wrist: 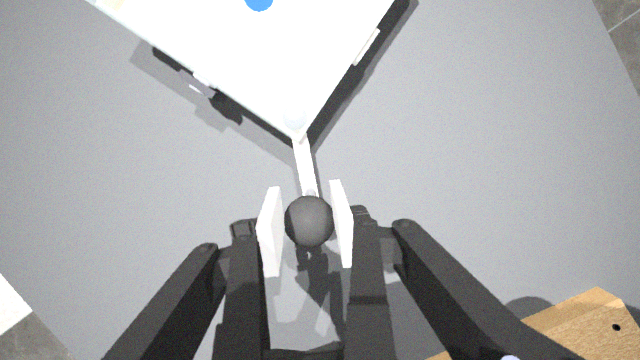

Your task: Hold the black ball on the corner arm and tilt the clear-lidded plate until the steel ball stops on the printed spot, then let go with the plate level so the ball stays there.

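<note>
The black ball stands at the end of the white corner arm, between the two white finger pads of my gripper. The gripper is shut on the ball. The clear-lidded plate shows in part at the top, with its near corner joined to the arm. The blue printed spot is cut off by the top edge of the view. The steel ball shows as a pale round shape inside the plate's near corner, away from the spot.
A grey table top lies under the plate. A wooden block with a dark hole is at the lower right. A white object shows at the lower left edge. Dark shadows lie along the plate's sides.
</note>
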